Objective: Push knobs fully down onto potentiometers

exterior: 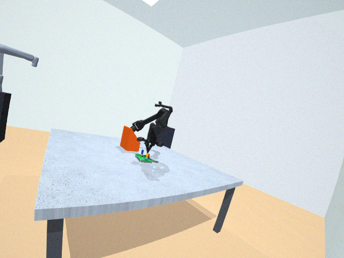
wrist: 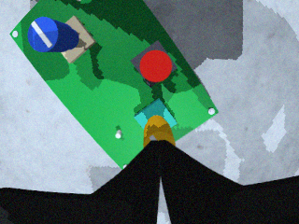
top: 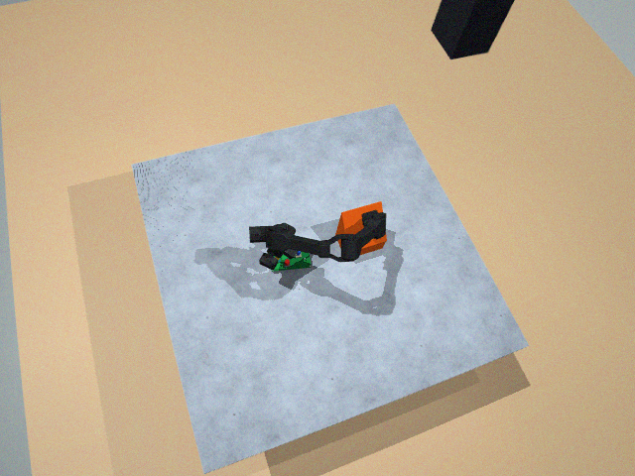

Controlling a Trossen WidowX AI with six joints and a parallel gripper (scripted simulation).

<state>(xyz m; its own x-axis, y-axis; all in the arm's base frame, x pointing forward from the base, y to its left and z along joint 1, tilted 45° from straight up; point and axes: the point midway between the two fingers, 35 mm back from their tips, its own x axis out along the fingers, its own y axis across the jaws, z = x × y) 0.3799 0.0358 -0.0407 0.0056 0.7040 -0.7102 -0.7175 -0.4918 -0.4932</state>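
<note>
My gripper tip is now 10 mm above the yellow knob. The rest, counted from my gripper tip: blue knob (90 mm behind, 10 mm to the left, 10 mm below).
</note>
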